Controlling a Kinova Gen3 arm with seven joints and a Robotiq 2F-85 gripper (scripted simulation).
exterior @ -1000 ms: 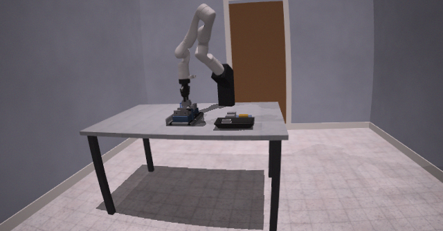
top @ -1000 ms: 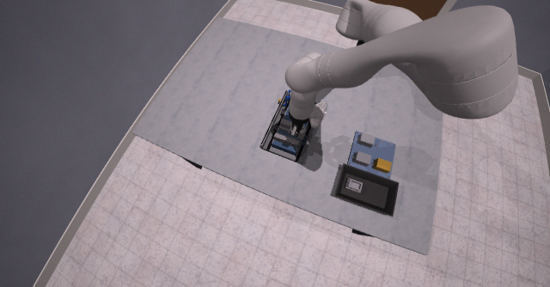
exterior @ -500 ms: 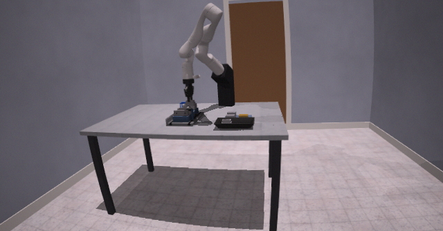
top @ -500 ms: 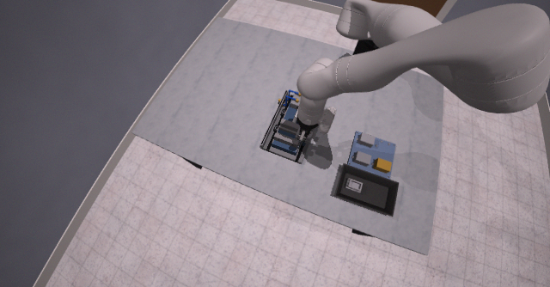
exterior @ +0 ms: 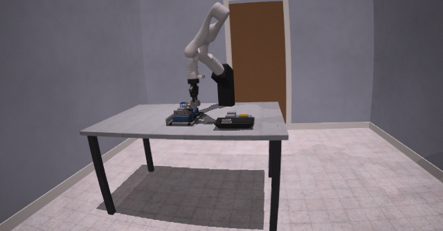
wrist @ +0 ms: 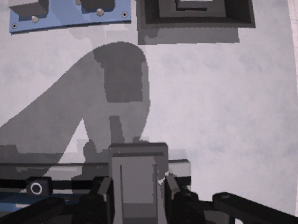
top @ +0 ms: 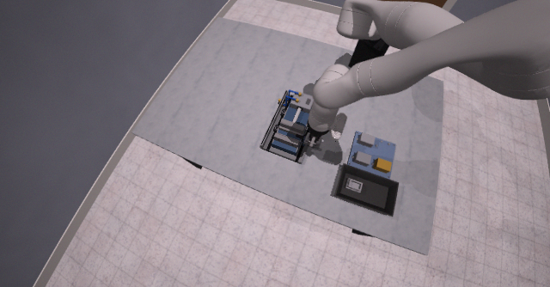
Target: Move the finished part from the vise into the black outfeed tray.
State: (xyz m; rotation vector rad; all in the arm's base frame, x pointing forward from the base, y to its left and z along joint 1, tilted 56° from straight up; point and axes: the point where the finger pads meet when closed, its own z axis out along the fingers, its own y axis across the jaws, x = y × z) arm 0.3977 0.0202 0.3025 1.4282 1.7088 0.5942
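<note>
Right now the yellow block is 310 mm to the left of my hand, 140 mm below it and 70 mm behind it. Round my hand: blue plate (260 mm to the left, 160 mm below, 110 mm behind).
</note>
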